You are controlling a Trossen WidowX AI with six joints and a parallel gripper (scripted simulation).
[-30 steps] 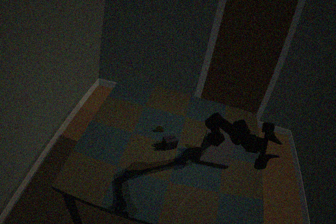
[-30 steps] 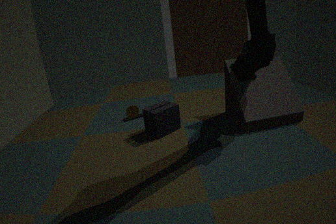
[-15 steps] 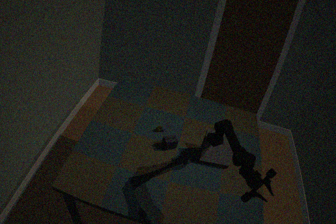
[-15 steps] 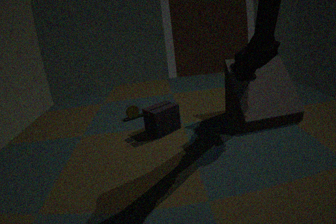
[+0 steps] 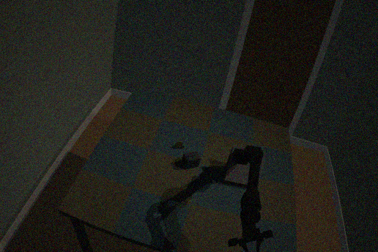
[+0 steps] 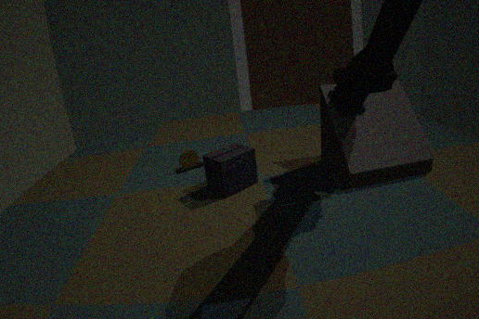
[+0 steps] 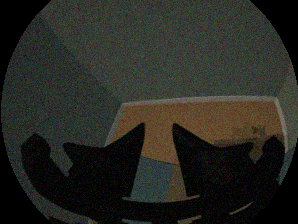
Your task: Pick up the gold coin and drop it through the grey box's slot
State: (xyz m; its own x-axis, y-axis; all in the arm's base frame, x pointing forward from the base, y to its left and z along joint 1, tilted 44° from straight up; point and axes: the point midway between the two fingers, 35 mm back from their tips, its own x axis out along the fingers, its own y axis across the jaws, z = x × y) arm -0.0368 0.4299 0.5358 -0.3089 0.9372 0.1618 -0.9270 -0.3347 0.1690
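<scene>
My gripper tip is now 840 mm to the left of the thin gold coin, 390 mm short of it and 190 mm above it.
</scene>
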